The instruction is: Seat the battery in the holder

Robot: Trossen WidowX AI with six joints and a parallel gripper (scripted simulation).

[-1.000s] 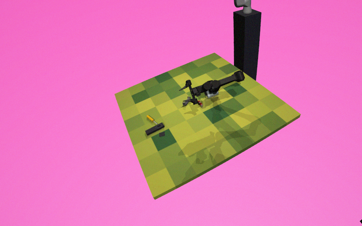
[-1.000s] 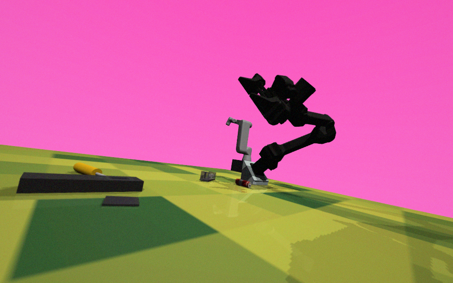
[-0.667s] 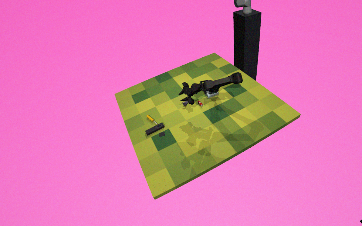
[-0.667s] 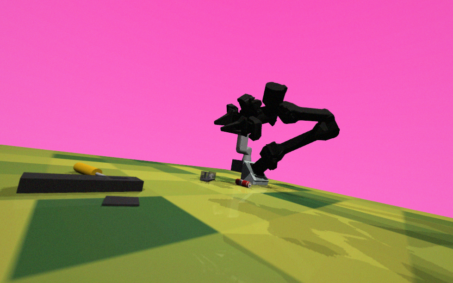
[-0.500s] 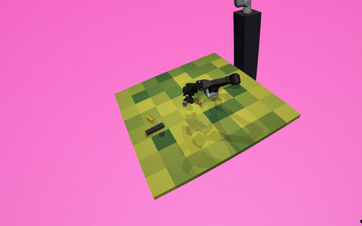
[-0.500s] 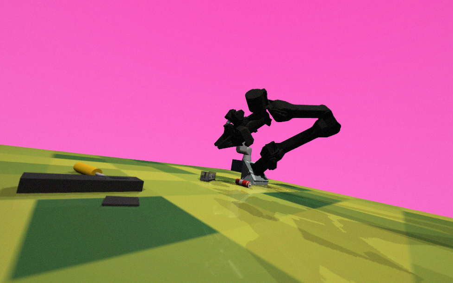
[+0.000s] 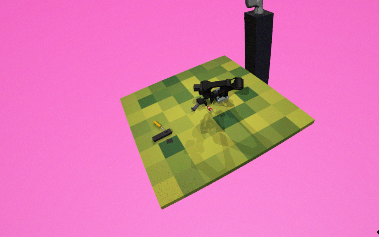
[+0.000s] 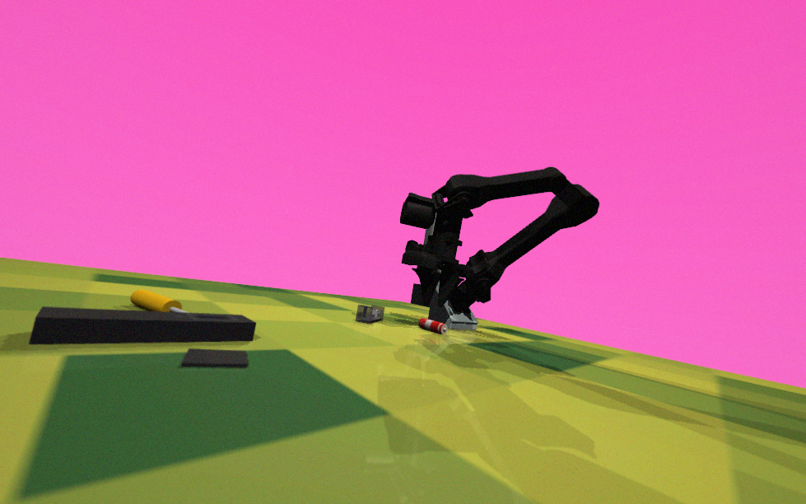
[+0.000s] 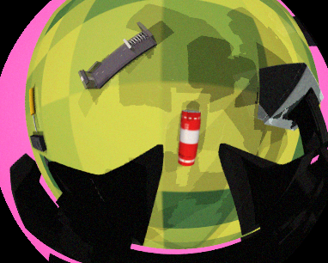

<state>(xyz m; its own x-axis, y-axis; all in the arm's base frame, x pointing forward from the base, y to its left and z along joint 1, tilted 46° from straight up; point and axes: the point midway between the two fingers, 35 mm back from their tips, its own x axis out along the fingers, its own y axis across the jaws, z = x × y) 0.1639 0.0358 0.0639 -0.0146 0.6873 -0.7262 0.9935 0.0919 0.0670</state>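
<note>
Now: the battery 10 mm to the left of my gripper tip and 40 mm below it. From my gripper tip the other things lie so: yellow-handled screwdriver (440 mm ahead, 20 mm to the right, 40 mm below); dark plate (420 mm ahead, 160 mm to the left, 50 mm below); long black block (460 mm ahead, 80 mm to the left, 40 mm below).
</note>
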